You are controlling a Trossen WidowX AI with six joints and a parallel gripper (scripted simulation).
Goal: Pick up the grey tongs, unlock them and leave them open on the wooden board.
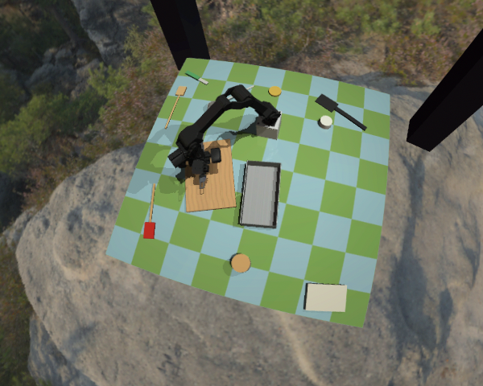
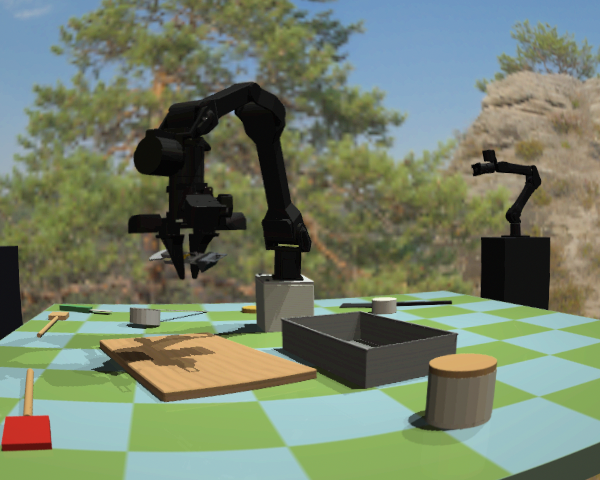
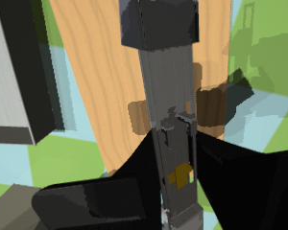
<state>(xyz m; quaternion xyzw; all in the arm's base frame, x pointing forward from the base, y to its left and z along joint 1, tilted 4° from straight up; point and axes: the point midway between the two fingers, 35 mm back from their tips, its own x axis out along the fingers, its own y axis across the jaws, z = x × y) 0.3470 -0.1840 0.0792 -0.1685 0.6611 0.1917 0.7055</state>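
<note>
My gripper tip is now 10 mm past the wooden board, 10 mm to the left of it and 130 mm above it. Round my gripper tip: grey roasting tin: 10 mm behind, 270 mm to the left, 110 mm below; yellow lock piece: 10 mm behind, 30 mm above; red spatula: 300 mm ahead, 180 mm to the right, 130 mm below.
</note>
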